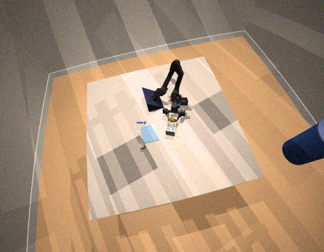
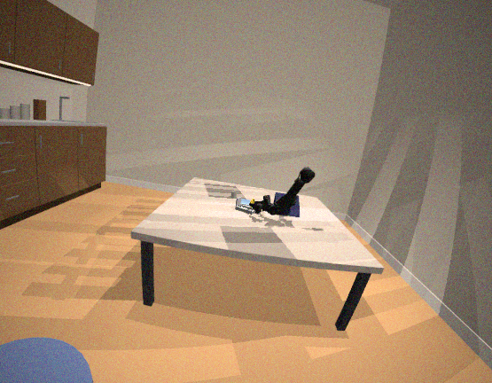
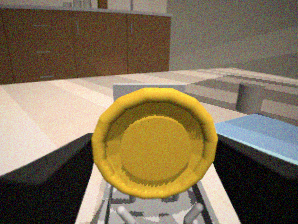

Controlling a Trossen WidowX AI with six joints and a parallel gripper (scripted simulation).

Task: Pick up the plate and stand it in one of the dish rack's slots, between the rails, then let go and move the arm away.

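Now: gripper tip 1 cm past the plate. The rest, counted from my gripper tip: grey dish rack: 5 cm below, 3 cm ahead, 1 cm to the right; then blue utensil: 25 cm to the right, 8 cm behind, 6 cm below; then white cup: 27 cm to the right, 14 cm ahead, 4 cm below.
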